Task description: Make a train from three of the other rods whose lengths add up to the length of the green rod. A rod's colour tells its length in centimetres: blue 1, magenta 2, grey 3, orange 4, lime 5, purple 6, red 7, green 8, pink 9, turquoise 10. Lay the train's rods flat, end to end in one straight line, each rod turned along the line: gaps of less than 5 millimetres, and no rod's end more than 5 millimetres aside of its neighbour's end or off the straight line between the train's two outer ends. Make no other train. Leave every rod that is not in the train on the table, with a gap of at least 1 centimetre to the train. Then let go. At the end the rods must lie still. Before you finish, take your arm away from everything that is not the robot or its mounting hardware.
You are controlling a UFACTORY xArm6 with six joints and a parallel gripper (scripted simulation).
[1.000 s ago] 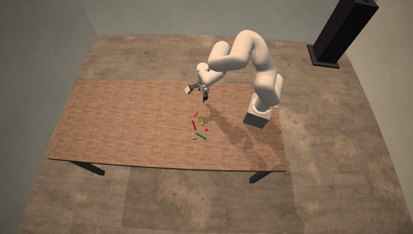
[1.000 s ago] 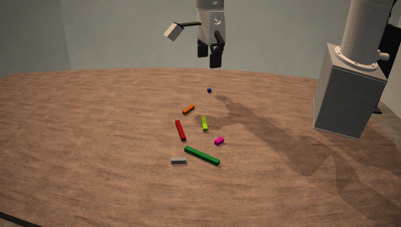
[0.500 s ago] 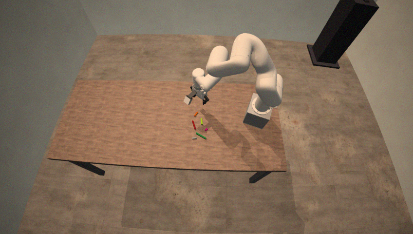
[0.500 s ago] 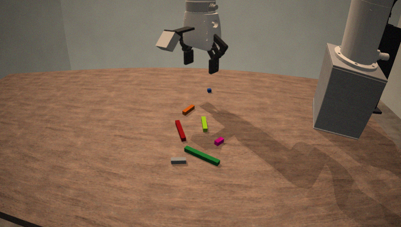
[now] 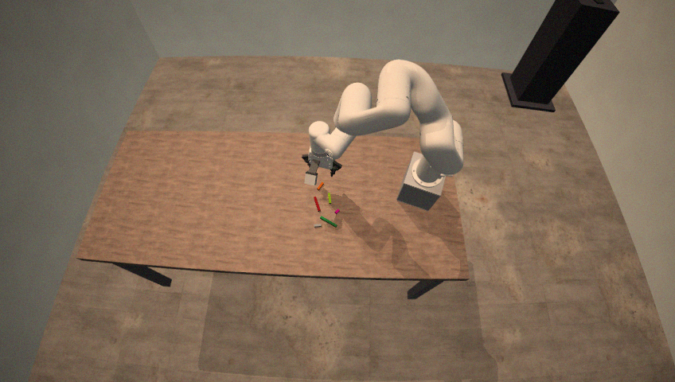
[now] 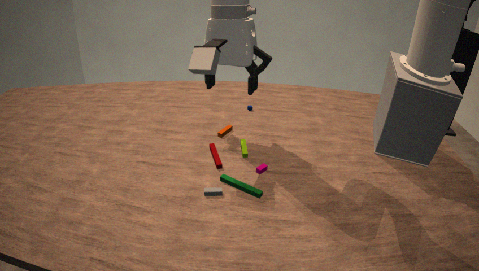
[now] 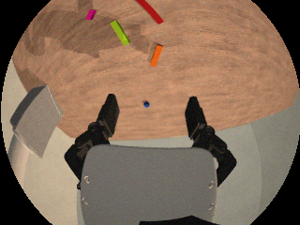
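Right now my hand is 210 mm to the right of the grey rod and 100 mm above it. Round my hand: small blue rod (100 mm below, 90 mm to the right, 40 mm behind); orange rod (100 mm below, 20 mm to the left, 10 mm ahead); lime rod (100 mm below, 80 mm to the left, 40 mm behind).
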